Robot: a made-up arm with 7 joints. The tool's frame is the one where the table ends. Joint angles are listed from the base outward.
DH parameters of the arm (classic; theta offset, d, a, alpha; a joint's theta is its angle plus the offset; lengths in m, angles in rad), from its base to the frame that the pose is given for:
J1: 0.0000 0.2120 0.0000 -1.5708
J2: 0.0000 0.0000 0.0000 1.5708
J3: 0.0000 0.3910 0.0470 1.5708
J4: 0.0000 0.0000 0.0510 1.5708
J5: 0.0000 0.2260 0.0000 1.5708
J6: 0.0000 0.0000 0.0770 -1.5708
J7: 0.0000 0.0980 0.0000 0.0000
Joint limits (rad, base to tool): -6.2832..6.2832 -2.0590..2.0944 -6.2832..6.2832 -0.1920..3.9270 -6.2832..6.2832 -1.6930..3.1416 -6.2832..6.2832
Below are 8 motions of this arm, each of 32 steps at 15 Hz.
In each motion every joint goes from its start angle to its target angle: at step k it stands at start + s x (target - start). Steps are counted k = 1, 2, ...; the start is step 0. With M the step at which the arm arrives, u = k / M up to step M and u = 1 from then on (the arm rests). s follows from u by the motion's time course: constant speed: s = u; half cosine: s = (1 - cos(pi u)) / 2; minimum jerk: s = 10 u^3 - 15 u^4 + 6 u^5.
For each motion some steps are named. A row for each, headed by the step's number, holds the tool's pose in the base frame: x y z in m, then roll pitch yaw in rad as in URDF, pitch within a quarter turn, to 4 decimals.
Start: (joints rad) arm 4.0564 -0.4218 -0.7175 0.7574 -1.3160 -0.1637 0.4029
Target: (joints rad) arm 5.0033 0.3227 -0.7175 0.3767 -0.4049 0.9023 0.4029
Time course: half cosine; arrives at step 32
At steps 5, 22, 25, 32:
5: -0.2302 -0.0784 0.5137 2.3574 -0.8783 -1.6989
22: -0.1469 -0.2133 0.2812 2.6980 0.2717 -2.1354
25: -0.1175 -0.2056 0.2579 2.6057 0.4555 -2.1956
32: -0.0871 -0.1912 0.2404 2.4573 0.6259 -2.3027

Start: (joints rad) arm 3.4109 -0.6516 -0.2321 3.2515 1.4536 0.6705 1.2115
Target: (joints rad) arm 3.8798 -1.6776 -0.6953 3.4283 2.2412 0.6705 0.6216
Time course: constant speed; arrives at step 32
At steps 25, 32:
25: 0.6107 0.3883 0.2235 1.5846 -0.6223 1.3930
32: 0.5621 0.4231 0.0589 1.7972 -0.3577 1.3493

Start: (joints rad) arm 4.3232 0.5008 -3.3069 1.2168 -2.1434 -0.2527 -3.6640
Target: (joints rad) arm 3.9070 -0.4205 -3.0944 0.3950 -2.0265 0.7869 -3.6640
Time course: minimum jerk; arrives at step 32
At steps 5, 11, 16, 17, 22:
5: 0.0423 0.1719 0.6132 -1.6038 -1.0258 -0.3269
11: 0.0923 0.2370 0.5326 -2.0425 -0.9773 -0.1704
16: 0.1528 0.2667 0.3990 -2.6334 -0.9003 0.0209
17: 0.1623 0.2641 0.3705 -2.7570 -0.8804 0.0625
22: 0.1854 0.2216 0.2561 2.9991 -0.7579 0.2521

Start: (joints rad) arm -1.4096 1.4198 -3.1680 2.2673 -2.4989 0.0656 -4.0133
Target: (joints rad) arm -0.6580 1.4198 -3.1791 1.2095 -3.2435 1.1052 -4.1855
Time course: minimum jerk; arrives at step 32
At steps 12, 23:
12: 0.1679 -0.4516 0.6470 -0.4468 0.4144 -1.7729
23: 0.2542 -0.2228 0.6707 -0.5405 0.2657 -1.8714

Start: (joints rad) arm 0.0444 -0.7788 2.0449 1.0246 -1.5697 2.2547 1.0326
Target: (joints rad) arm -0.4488 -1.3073 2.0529 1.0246 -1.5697 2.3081 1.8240
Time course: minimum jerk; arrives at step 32
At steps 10, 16, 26, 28, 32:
10: -0.2377 0.3022 0.4090 0.2007 -0.3243 2.1590
16: -0.2175 0.3403 0.3646 -0.0124 -0.2308 2.2995
26: -0.1649 0.3900 0.2942 -0.1778 0.0242 2.4490
28: -0.1600 0.3930 0.2889 -0.1827 0.0460 2.4583
32: -0.1576 0.3945 0.2862 -0.1848 0.0568 2.4627

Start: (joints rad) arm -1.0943 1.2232 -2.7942 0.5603 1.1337 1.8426 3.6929
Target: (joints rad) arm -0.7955 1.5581 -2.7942 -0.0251 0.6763 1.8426 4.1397
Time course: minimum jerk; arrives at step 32
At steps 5, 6, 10, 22, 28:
5: -0.0961 -0.1647 0.3986 2.4609 -0.3993 -1.1433
6: -0.0936 -0.1647 0.3944 2.4744 -0.4066 -1.1541
10: -0.0765 -0.1642 0.3656 2.5714 -0.4502 -1.2329
22: 0.0104 -0.1434 0.2278 3.0850 -0.4850 -1.6680
28: 0.0321 -0.1334 0.1936 -3.0775 -0.4466 -1.7702

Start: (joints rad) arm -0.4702 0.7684 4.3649 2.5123 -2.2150 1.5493 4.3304
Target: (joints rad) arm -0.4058 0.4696 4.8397 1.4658 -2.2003 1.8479 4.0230
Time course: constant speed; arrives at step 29
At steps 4, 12, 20, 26, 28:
4: 0.2562 -0.2938 0.8066 0.7242 0.2168 2.7606
12: 0.1569 -0.3310 0.7904 0.4565 0.4332 2.5440
20: 0.0794 -0.3618 0.7419 0.1191 0.5113 2.2570
26: 0.0388 -0.3767 0.6913 -0.1267 0.4684 2.0485
28: 0.0286 -0.3797 0.6728 -0.1988 0.4372 1.9885

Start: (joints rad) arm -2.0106 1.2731 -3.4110 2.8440 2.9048 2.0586 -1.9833
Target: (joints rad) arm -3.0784 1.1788 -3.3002 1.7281 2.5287 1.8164 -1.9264
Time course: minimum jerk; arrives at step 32
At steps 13, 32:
13: -0.4646 -0.4268 0.5164 2.6332 0.6265 -0.8225
32: -0.4169 -0.0088 0.7137 1.5350 0.3400 -2.1742

